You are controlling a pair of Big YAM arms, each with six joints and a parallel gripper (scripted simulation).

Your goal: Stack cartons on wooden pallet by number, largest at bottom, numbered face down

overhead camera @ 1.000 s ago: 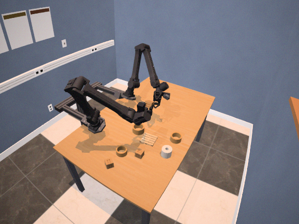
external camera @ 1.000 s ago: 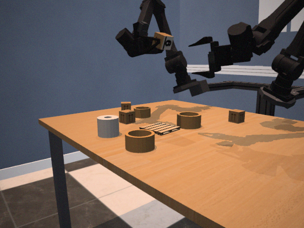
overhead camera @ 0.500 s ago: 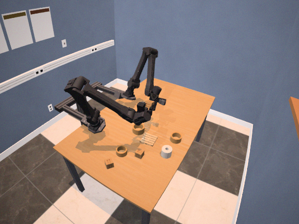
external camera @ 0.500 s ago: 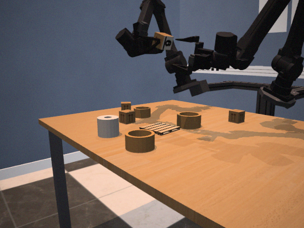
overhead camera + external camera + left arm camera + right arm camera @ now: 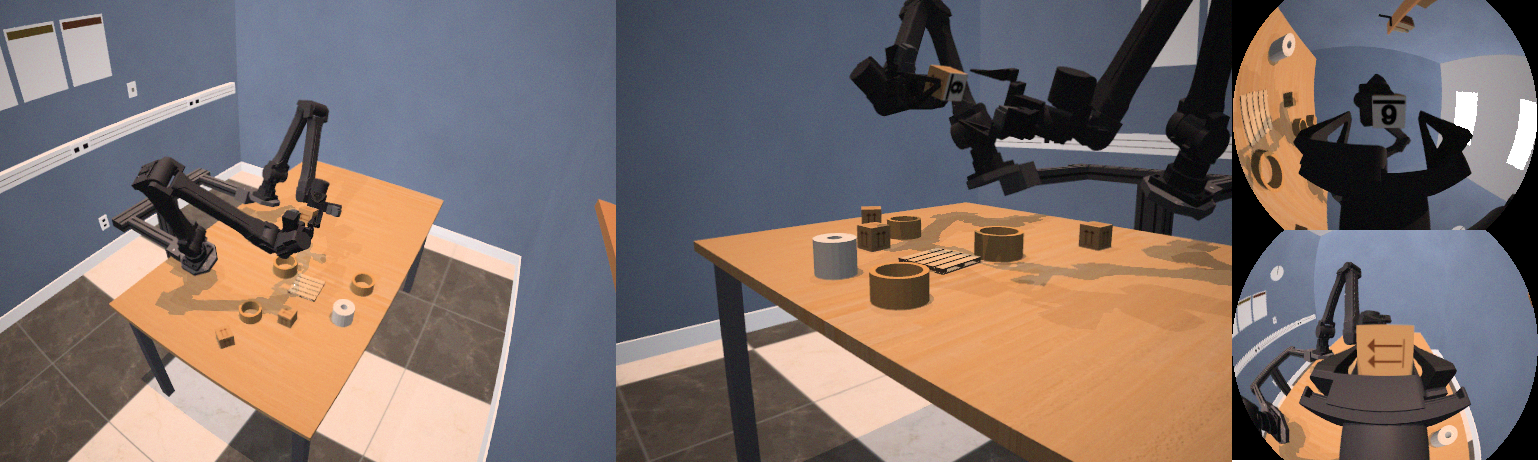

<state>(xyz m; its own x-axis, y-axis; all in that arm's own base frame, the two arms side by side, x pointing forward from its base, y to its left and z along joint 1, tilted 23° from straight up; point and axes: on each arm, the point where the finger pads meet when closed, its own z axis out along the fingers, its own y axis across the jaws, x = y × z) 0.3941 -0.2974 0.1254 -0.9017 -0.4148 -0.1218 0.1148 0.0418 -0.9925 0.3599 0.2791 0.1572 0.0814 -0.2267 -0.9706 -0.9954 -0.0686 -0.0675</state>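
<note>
Right now the wooden pallet is 35 cm below my right hand, 1 cm to the right of it and 1 cm ahead of it. From my right hand the other things lie so: brown carton (right at my right hand).
</note>
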